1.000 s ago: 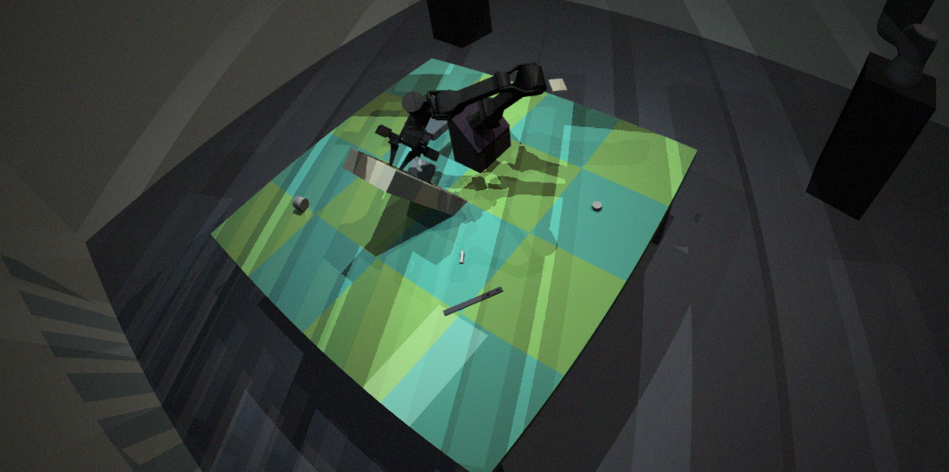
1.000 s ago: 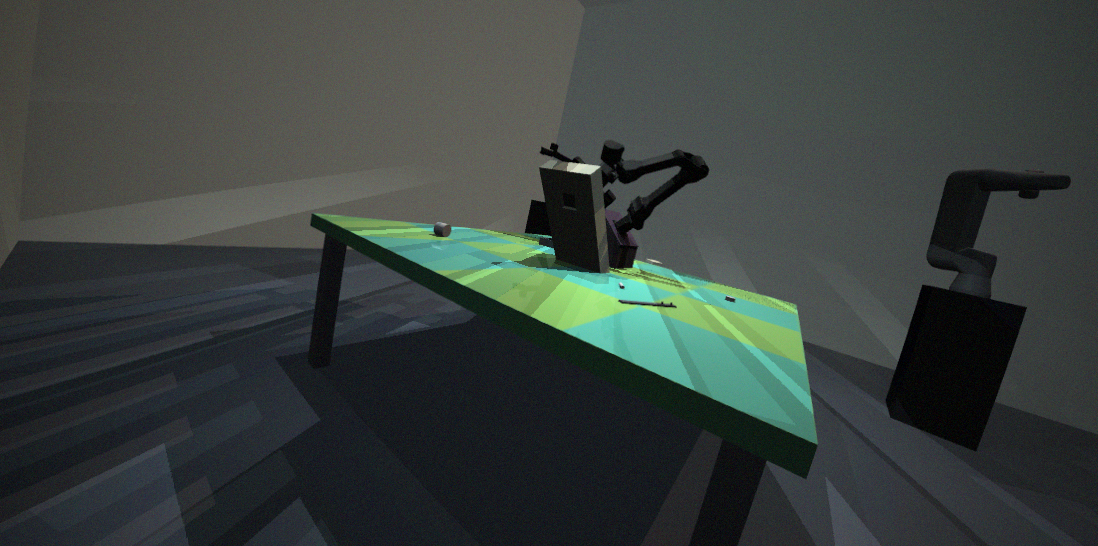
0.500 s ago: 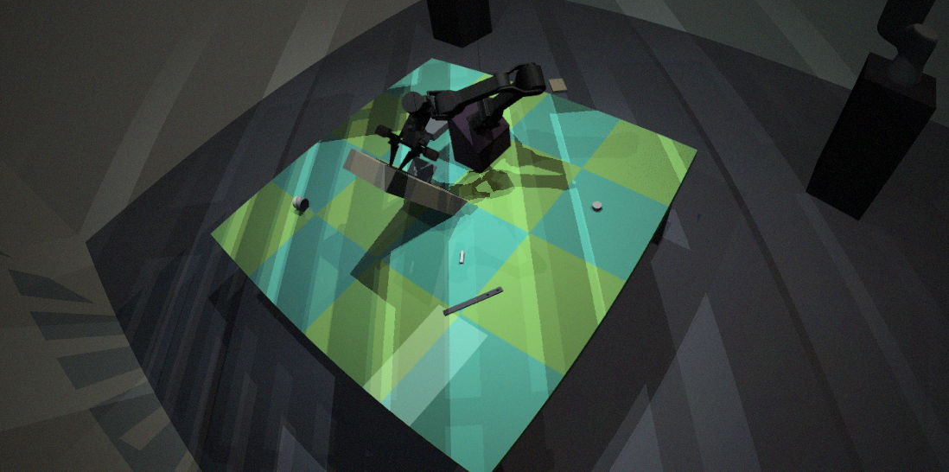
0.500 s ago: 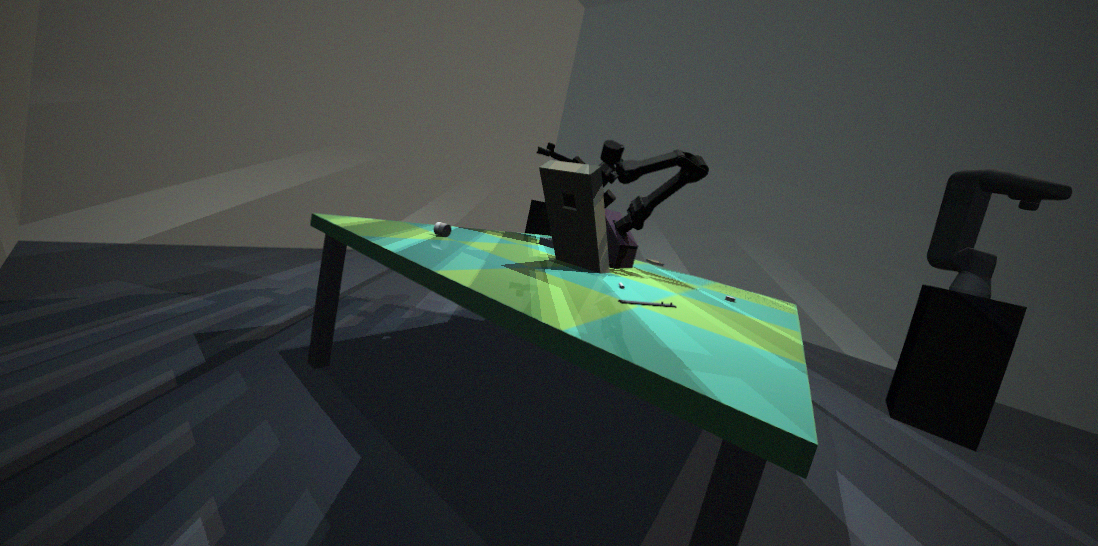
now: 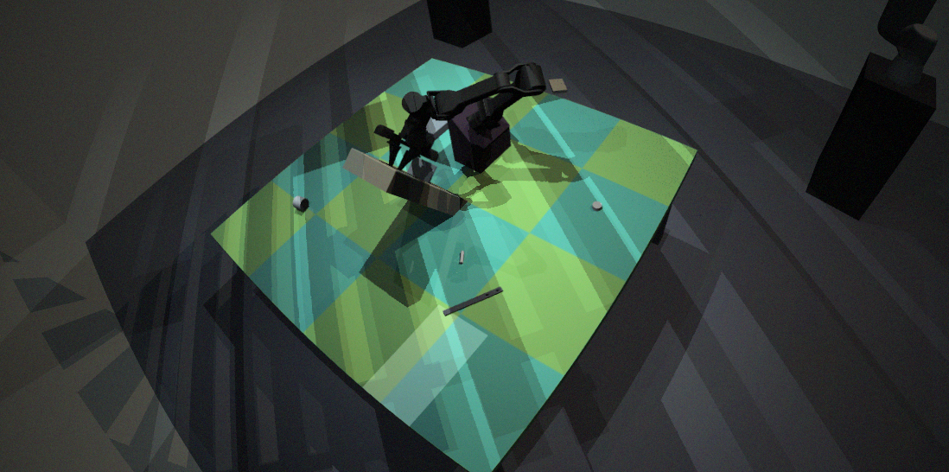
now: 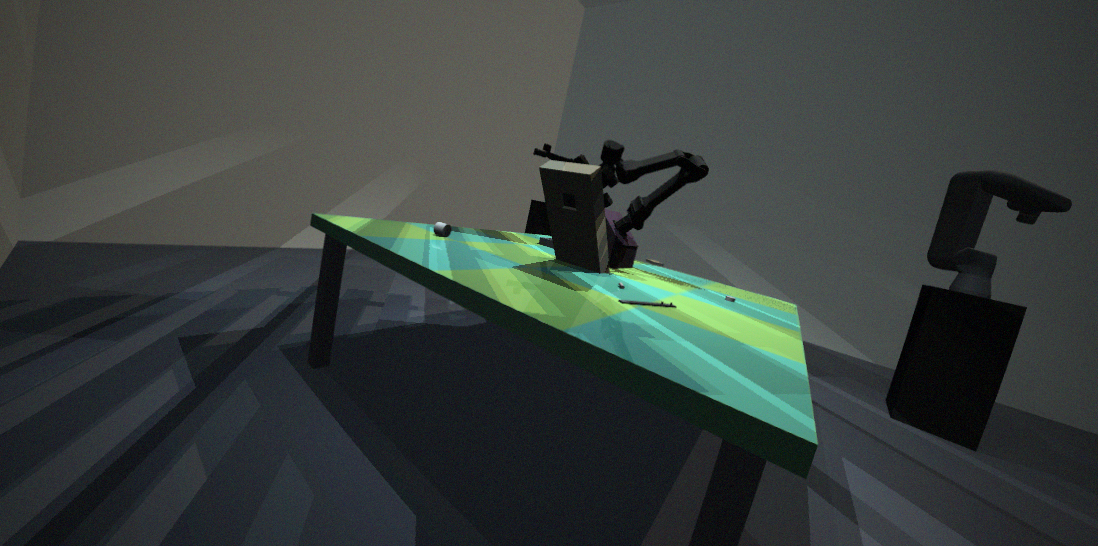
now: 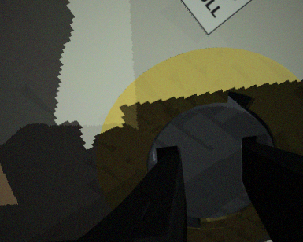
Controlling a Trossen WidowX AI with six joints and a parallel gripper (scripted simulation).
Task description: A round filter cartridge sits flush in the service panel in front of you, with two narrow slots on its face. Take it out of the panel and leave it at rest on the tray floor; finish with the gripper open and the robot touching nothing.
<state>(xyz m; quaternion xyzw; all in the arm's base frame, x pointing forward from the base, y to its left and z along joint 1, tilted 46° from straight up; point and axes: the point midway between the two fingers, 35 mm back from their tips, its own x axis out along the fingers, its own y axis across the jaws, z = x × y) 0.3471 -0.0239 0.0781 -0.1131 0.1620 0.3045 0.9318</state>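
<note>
My gripper tip is 80 mm above the service panel and 40 mm past it. Round my gripper tip: small pale peg (230 mm below, 210 mm to the left, 10 mm behind); then square grey tray (390 mm behind, 330 mm to the right, 220 mm below); then round grey filter cartridge (10 mm below, 10 mm ahead).
</note>
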